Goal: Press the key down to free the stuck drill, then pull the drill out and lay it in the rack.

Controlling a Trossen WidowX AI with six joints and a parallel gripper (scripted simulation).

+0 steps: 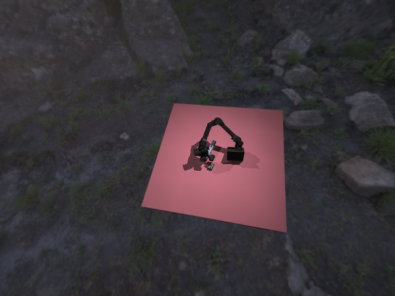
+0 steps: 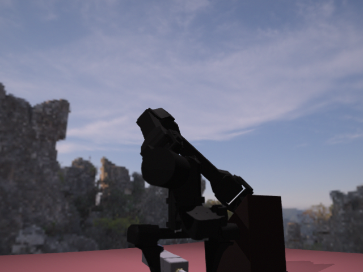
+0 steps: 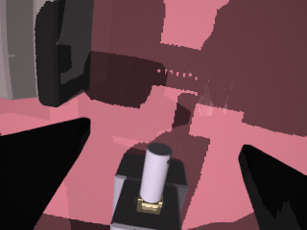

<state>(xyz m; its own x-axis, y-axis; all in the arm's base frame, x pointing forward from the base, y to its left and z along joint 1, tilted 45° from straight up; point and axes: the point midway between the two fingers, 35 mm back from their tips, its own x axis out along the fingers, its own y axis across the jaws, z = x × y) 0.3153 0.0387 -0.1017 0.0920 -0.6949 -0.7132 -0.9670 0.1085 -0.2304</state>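
The drill is 6 cm to the right of my gripper tip, 2 cm behind it and 2 cm above it. Also, from my gripper tip: small dark key 14 cm to the right, 4 cm behind, 2 cm above; grey block 12 cm to the right, 3 cm behind, 1 cm above; dark rack 7 cm behind, 6 cm to the left, 1 cm below.
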